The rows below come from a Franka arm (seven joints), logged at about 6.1 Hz.
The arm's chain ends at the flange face. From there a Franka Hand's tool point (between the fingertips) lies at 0.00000 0.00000 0.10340 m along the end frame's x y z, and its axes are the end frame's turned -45 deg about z.
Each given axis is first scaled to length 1.
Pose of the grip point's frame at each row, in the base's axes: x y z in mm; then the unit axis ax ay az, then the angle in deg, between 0 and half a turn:
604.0, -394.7, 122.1, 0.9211, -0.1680, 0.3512, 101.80
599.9, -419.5, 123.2, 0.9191, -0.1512, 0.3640, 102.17
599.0, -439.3, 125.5, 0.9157, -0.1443, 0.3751, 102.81
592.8, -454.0, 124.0, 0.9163, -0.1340, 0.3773, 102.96
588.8, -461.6, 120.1, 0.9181, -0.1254, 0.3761, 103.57
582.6, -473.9, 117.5, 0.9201, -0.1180, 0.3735, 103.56
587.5, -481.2, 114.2, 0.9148, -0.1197, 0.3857, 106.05
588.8, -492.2, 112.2, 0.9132, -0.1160, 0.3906, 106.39
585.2, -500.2, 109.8, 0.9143, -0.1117, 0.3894, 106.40
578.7, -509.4, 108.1, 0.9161, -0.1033, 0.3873, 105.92
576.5, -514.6, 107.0, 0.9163, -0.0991, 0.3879, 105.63
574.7, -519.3, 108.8, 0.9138, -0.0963, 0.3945, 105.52
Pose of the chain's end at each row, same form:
580.7, -294.1, 127.9, 0.6952, -0.4487, 0.5616, 122.84
573.3, -319.7, 128.4, 0.6983, -0.4337, 0.5695, 123.68
570.2, -340.1, 130.7, 0.6977, -0.4268, 0.5753, 124.69
562.5, -355.3, 129.2, 0.7018, -0.4187, 0.5764, 124.91
557.3, -363.3, 126.3, 0.7074, -0.4130, 0.5736, 125.43
550.6, -375.8, 123.9, 0.7119, -0.4078, 0.5717, 125.32
552.8, -384.2, 123.2, 0.7103, -0.4093, 0.5726, 128.08
553.0, -395.6, 121.1, 0.7103, -0.4058, 0.5751, 128.58
549.1, -403.7, 118.9, 0.7128, -0.4027, 0.5742, 128.54
542.2, -413.0, 116.7, 0.7165, -0.3961, 0.5742, 128.02
539.7, -418.3, 115.1, 0.7175, -0.3924, 0.5756, 127.78
537.0, -423.3, 116.1, 0.7154, -0.3887, 0.5807, 127.93

